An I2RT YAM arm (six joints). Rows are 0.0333 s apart.
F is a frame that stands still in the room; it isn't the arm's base.
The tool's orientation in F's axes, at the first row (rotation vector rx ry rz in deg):
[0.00 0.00 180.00]
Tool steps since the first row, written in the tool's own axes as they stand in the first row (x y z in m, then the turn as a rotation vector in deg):
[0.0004 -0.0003 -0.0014 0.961 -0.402 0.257]
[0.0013 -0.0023 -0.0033 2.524 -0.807 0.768]
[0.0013 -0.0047 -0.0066 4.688 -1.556 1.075]
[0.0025 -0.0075 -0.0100 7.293 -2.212 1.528]
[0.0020 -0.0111 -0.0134 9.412 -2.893 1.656]
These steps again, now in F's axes. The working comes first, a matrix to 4 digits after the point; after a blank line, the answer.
The tool's axes in the first row as the columns of a matrix, in F's axes (used below as rounded here):
[-1.0000 0.0000 0.0000]
[0.0000 -1.0000 0.0000]
[0.0000 0.0000 1.0000]

[-0.0004 0.0003 -0.0014 -0.961 0.402 0.257]
[-0.0013 0.0023 -0.0033 -2.524 0.807 0.768]
[-0.0013 0.0047 -0.0066 -4.688 1.556 1.075]
[-0.0025 0.0075 -0.0100 -7.293 2.212 1.528]
[-0.0020 0.0111 -0.0134 -9.412 2.893 1.656]

